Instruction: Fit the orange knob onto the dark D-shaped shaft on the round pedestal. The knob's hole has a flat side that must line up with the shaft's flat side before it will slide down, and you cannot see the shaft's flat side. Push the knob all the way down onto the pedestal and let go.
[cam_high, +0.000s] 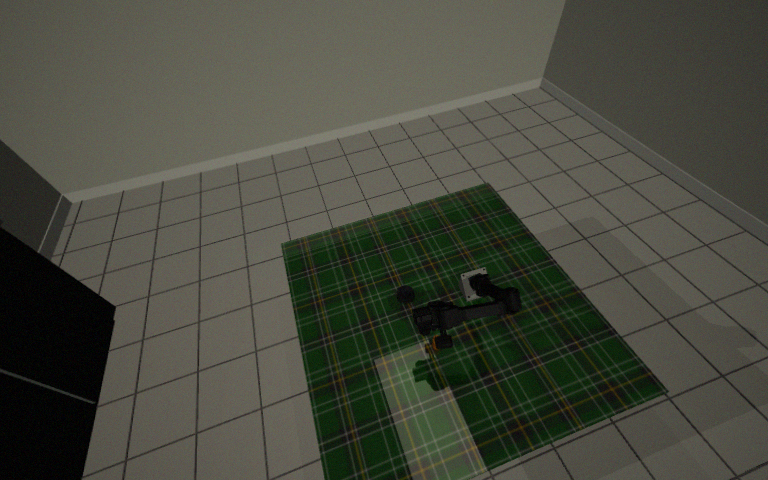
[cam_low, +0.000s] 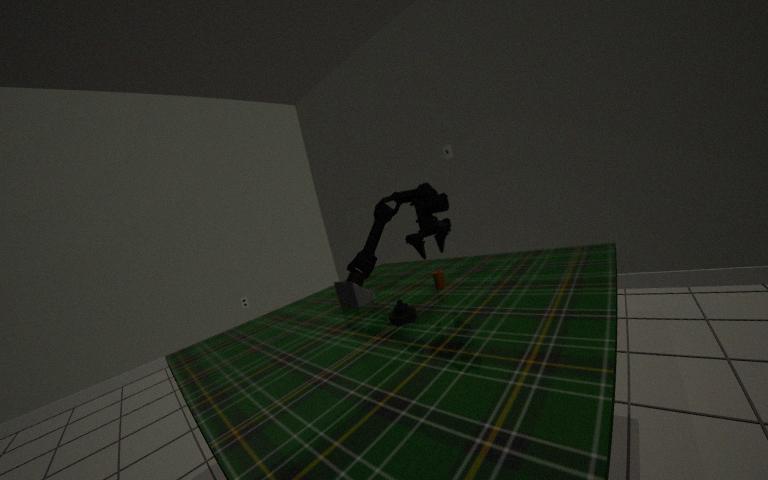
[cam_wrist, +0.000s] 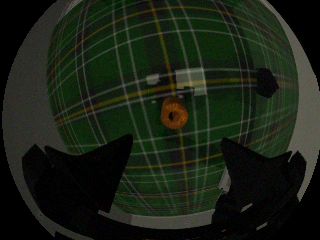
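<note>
Right now my gripper tip is 9 cm above the orange knob. Also, from my gripper tip: D-shaped shaft: 2 cm ahead, 28 cm to the right, 9 cm below.
</note>
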